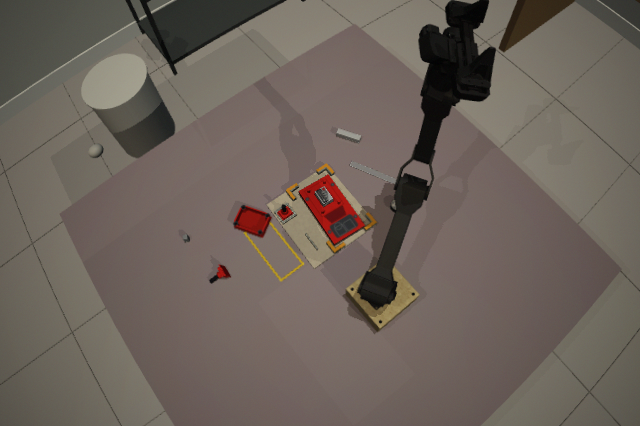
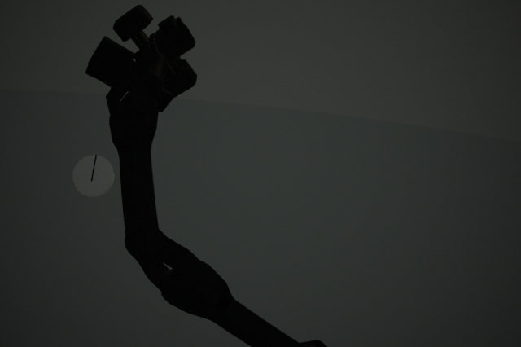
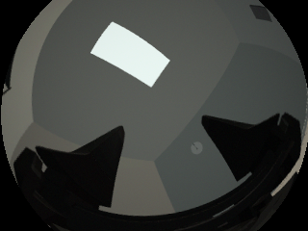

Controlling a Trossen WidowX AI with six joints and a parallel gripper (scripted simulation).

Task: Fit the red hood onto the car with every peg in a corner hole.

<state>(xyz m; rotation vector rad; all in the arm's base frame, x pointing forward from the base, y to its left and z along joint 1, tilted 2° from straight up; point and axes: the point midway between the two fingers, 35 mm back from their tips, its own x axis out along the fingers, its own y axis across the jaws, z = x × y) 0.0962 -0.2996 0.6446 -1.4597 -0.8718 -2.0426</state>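
The red hood is 74 cm below my gripper tip, 39 cm to the left of it and 31 cm ahead of it. The rest, counted from my gripper tip: small wheel (74 cm below, 6 cm ahead, 3 cm to the left); thin grey strip (75 cm below, 16 cm ahead); grey engine block (73 cm below, 22 cm ahead, 19 cm to the left).
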